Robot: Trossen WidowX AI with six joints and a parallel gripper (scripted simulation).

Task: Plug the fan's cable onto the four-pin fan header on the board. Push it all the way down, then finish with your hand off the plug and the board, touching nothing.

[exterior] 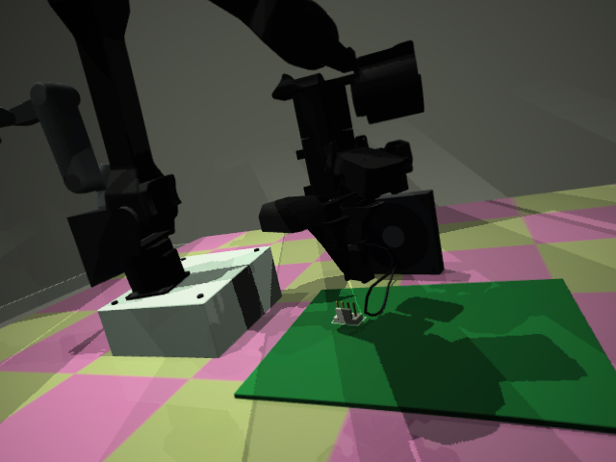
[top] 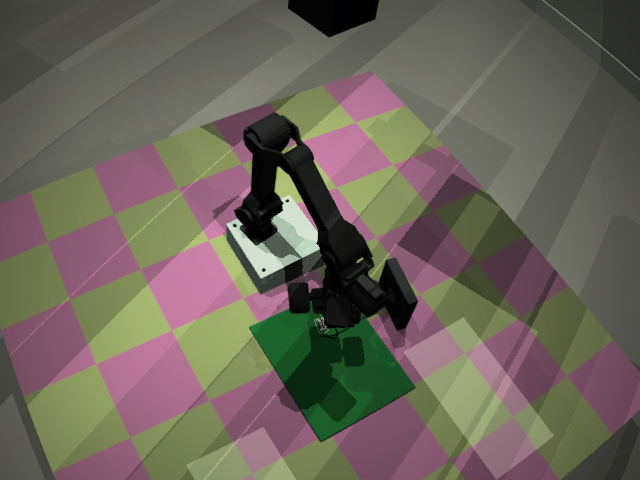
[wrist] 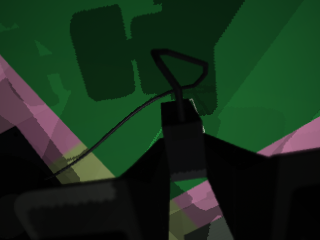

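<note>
My gripper tip is 80 mm above the green board, 60 mm short of it and 40 mm to the left of it. Also, from my gripper tip: dark fan plug 10 mm ahead, 10 mm above; then black square fan 150 mm to the left, 40 mm ahead, 10 mm below.
</note>
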